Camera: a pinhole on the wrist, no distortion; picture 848 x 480 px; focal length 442.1 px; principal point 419.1 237.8 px. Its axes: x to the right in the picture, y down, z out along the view. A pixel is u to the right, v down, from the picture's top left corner.
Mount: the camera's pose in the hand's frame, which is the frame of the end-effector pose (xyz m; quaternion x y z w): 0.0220 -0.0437 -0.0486 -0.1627 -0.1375 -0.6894 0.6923
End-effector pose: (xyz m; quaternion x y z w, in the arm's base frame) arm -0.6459 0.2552 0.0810 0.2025 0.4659 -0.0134 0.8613
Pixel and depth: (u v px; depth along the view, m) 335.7 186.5 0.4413
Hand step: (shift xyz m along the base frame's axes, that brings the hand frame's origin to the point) 0.2920 0.0795 0.2395
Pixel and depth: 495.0 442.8 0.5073
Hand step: 0.5251 -0.0340 0.0198
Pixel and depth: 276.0 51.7 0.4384
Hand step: 0.2097 0.1136 0.3547
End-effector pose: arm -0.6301 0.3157 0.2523 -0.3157 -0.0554 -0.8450 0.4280
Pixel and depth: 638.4 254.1 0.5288
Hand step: 0.1877 0.1932 0.4767
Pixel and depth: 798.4 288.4 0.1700
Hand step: -0.0210 0.0931 0.1788
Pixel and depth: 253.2 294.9 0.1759
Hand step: 0.0864 -0.0601 0.0793
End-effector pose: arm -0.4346 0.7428 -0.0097 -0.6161 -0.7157 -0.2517 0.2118
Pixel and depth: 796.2 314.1 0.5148
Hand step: -0.2433 0.4489 -0.4100
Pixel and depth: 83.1 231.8 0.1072
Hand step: 0.0706 0.0360 0.0098
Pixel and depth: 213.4 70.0 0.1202
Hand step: 0.0599 0.0152 -0.0373
